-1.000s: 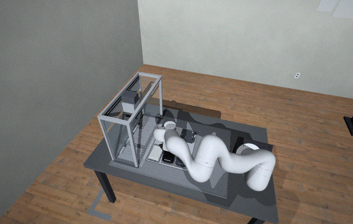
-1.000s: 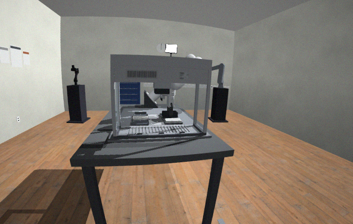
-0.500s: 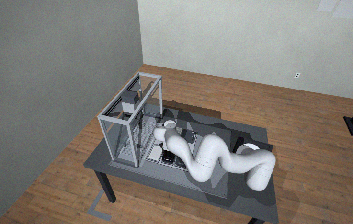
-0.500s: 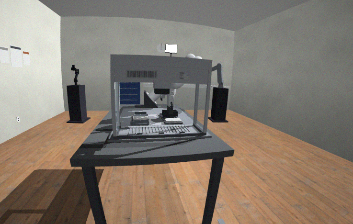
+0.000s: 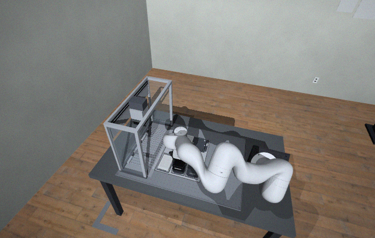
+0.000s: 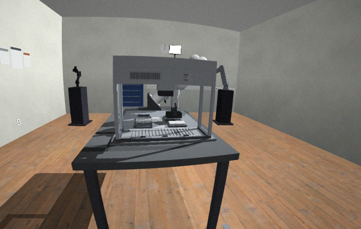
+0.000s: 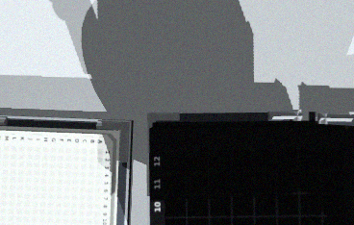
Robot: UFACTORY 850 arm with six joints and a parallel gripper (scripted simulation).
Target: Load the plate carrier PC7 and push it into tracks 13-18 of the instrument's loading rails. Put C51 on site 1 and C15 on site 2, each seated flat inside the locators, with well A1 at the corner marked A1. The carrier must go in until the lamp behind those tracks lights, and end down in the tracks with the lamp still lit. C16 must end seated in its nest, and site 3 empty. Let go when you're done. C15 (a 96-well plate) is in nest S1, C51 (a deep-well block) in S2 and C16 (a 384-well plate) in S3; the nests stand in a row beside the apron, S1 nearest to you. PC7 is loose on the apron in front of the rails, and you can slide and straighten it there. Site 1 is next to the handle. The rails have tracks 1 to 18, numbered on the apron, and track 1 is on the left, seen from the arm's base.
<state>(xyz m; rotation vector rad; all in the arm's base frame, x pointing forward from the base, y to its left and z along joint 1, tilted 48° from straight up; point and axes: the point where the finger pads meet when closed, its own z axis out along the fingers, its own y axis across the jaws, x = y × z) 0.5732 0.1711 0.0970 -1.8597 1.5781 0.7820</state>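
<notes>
My hand is 70 mm above the nest S2. The rest, counted from my hand: nest S1: 110 mm behind, 70 mm below, 10 mm to the right; then black deep-well block C51: 10 mm below; then white 96-well plate C15: 250 mm to the right, 50 mm below, 40 mm ahead.
</notes>
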